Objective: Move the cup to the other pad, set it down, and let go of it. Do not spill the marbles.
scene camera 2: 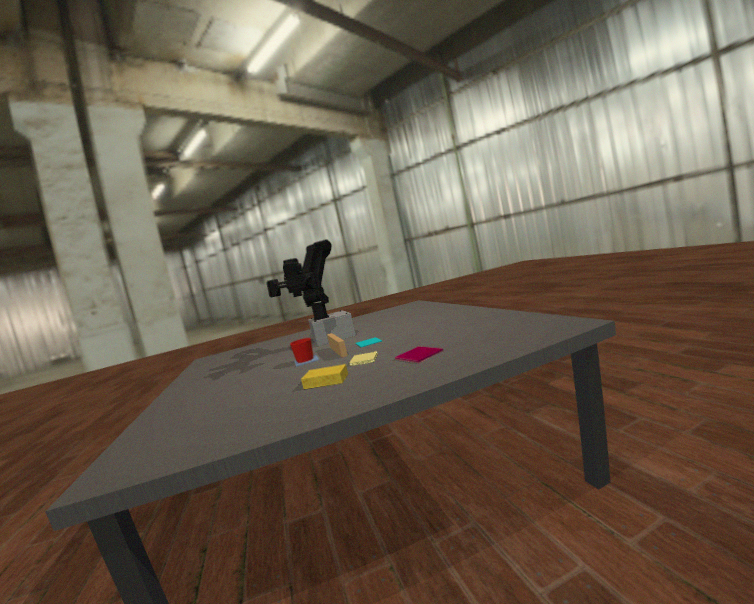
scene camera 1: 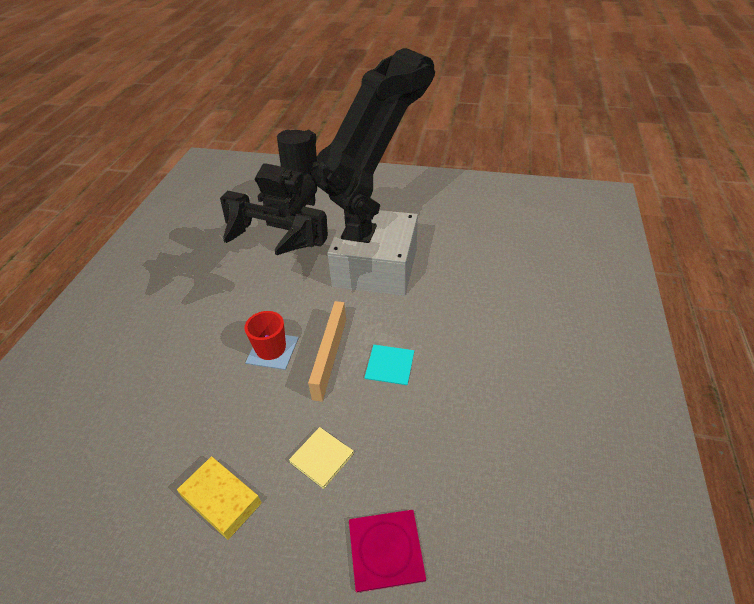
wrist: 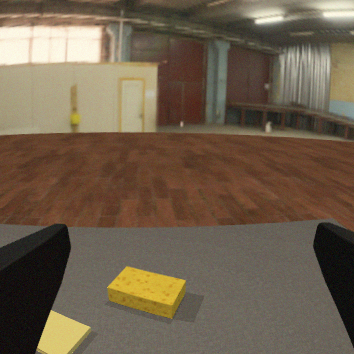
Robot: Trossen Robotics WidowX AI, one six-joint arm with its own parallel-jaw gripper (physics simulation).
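Seen in the pictures: gripper, between the fingertips: point(scene camera 2: 292, 284) point(scene camera 1: 249, 246) point(wrist: 195, 238); arm's base, origin of its link: point(scene camera 2: 321, 318) point(scene camera 1: 359, 231).
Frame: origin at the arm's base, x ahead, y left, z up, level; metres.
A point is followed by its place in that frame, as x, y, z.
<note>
The red cup point(scene camera 1: 268, 339) {0.310, -0.083, -0.028} point(scene camera 2: 302, 350) {0.315, -0.104, -0.053} stands upright on the light blue pad point(scene camera 1: 283, 358) {0.298, -0.070, -0.096} point(scene camera 2: 307, 361), left of the wooden bar. Inside it a small purple spot shows in scene camera 1; the marbles are otherwise hidden by its wall. The cyan pad point(scene camera 1: 389, 364) {0.261, 0.135, -0.097} point(scene camera 2: 368, 342) {0.270, 0.133, -0.097} lies bare on the other side of the bar. My gripper point(scene camera 1: 251, 246) {0.287, -0.084, 0.175} is wide open and empty, in the air behind the cup, nearer the robot base and apart from the cup. Both black fingertips also show in the wrist view point(wrist: 192, 232), where the cup does not show.
The wooden bar point(scene camera 1: 328, 350) {0.295, 0.028, -0.046} point(scene camera 2: 337, 345) {0.342, 0.014, -0.062} stands between the two pads. A pale yellow square point(scene camera 1: 321, 456) {0.477, 0.074, -0.090} point(scene camera 2: 363, 358) {0.492, 0.070, -0.090} point(wrist: 62, 334) {0.473, 0.060, -0.090}, a yellow sponge point(scene camera 1: 218, 495) {0.587, -0.052, -0.070} point(scene camera 2: 324, 376) {0.619, -0.059, -0.073} point(wrist: 146, 290) {0.565, -0.057, -0.070} and a magenta square point(scene camera 1: 387, 550) {0.591, 0.217, -0.092} point(scene camera 2: 419, 354) {0.606, 0.210, -0.092} lie farther from the grey base block point(scene camera 1: 370, 273) {0.077, 0.046, -0.044} point(scene camera 2: 339, 325) {0.076, 0.062, -0.039}.
</note>
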